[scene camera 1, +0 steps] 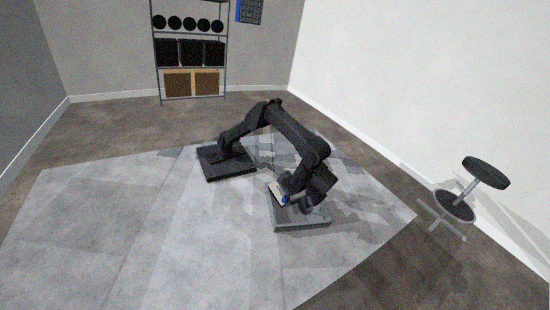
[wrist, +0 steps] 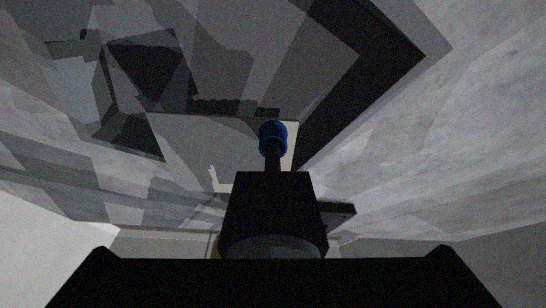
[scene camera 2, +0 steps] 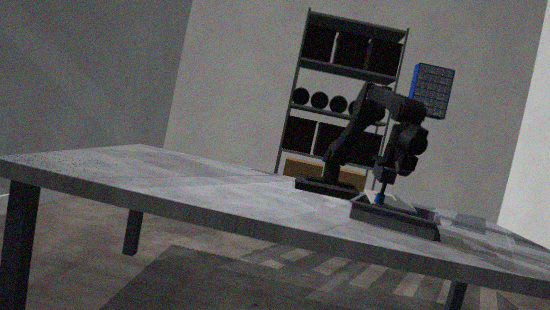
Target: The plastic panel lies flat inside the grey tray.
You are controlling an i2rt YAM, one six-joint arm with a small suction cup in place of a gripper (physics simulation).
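Places are measured from the arm's base along level axes (x right, y up, z back), in centimetres.
Pixels of known places: end effector, tool point: (scene camera 1: 284, 201) (wrist: 272, 129) (scene camera 2: 377, 205); arm's base, origin of the base link: (scene camera 1: 226, 155) (scene camera 2: 329, 182).
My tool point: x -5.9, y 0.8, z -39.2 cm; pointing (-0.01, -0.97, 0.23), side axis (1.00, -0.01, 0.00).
Ahead of a thing's pixels: the offset from my tool point to its top centre. Level surfaces: height alone.
The plastic panel @(dy +3.2, dx -5.0, dz +3.4 cm) (scene camera 1: 275, 189) (scene camera 2: 370, 195) (wrist: 293, 142) is a thin white sheet. It sits tilted at the grey tray's @(dy +1.2, dx -4.5, dz -3.6 cm) (scene camera 1: 300, 226) (scene camera 2: 392, 222) end nearest the arm base, with its lower part inside the tray. My suction cup (scene camera 1: 285, 199) (scene camera 2: 379, 198) (wrist: 272, 137) is blue and presses on the panel near its edge, holding it. In the wrist view most of the panel lies in shadow to the left of the cup. The tray stands on the grey table @(dy -3.8 cm) (scene camera 1: 114, 231) (scene camera 2: 153, 181) near its right edge.
The arm's dark base plate (scene camera 1: 224, 163) (scene camera 2: 326, 187) is bolted on the table behind the tray. A shelf rack (scene camera 1: 154, 58) (scene camera 2: 357, 24) with black and brown boxes stands at the back wall beside a blue bin (scene camera 1: 250, 10) (scene camera 2: 432, 90). A stool (scene camera 1: 485, 172) stands on the floor at the right.
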